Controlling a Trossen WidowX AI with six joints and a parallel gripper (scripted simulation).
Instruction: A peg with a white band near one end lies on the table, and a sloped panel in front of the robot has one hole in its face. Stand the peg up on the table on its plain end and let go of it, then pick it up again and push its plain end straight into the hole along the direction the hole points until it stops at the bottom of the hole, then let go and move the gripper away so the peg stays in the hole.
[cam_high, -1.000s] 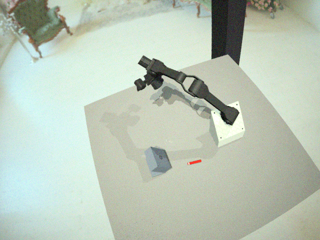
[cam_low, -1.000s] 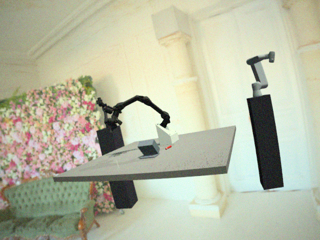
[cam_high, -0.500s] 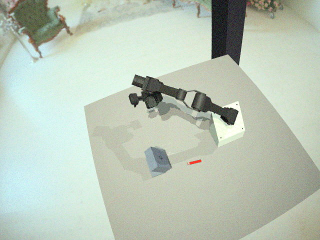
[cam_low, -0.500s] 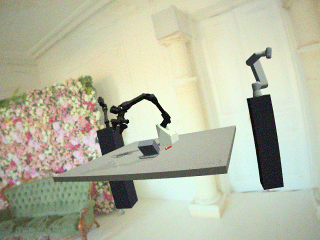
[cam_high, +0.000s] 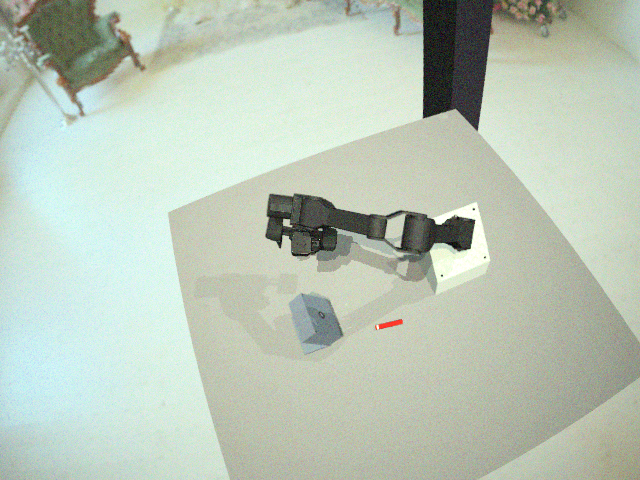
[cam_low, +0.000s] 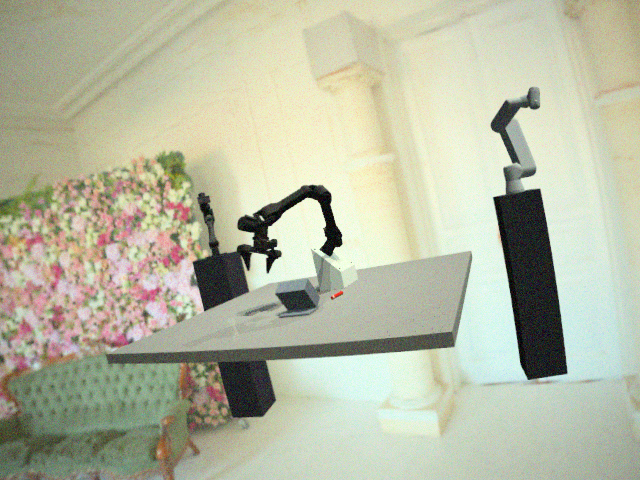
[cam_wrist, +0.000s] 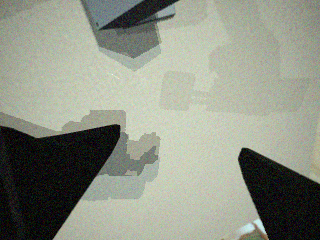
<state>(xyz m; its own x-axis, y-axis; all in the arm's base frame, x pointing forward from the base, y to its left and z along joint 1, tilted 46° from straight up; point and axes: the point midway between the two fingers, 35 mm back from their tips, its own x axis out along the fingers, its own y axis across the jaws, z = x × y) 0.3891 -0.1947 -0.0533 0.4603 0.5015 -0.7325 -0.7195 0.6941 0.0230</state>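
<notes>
The red peg is 12 cm behind my gripper tip, 26 cm to the left of it and 17 cm below it. From my gripper tip the other things lie so: grey sloped panel: 4 cm ahead, 16 cm to the left, 11 cm below.
</notes>
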